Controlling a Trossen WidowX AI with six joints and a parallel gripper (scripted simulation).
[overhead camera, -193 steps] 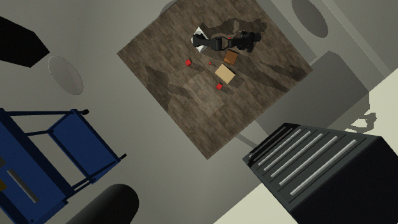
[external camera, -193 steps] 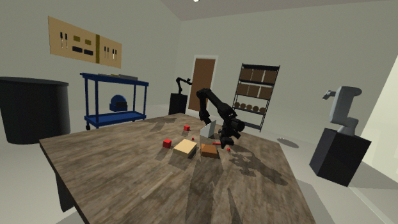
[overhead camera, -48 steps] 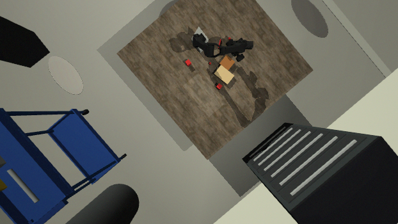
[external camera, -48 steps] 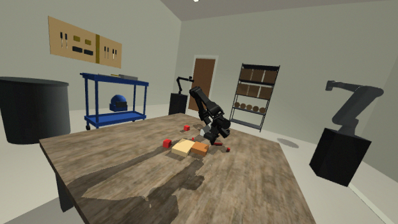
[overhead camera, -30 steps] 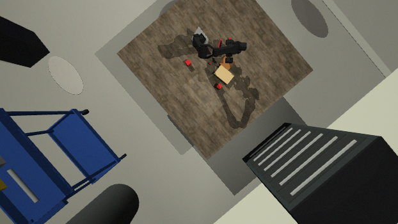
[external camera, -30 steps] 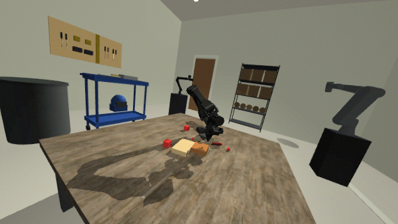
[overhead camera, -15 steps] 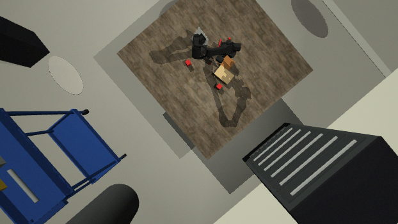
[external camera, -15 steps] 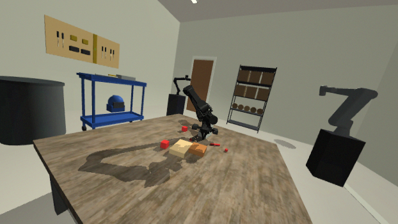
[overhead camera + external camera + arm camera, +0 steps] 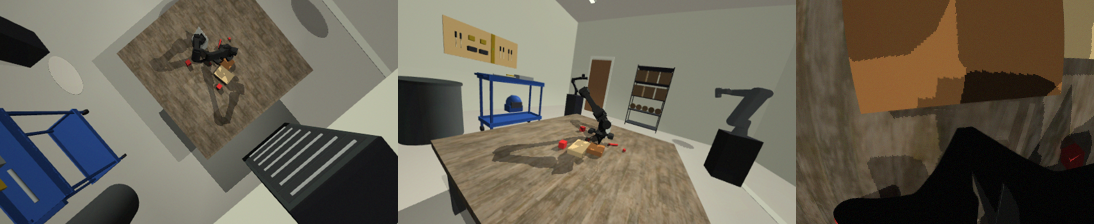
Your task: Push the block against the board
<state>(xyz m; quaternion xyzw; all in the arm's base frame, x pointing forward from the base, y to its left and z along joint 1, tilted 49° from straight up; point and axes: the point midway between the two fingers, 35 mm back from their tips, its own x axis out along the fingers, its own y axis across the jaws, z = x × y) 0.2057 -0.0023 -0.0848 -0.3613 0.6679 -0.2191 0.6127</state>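
Now: the orange square block 7 cm ahead of my gripper tip, 2 cm to the left of it and 1 cm below it. Round my gripper tip: tan board: 14 cm ahead, 7 cm to the right, 1 cm below.
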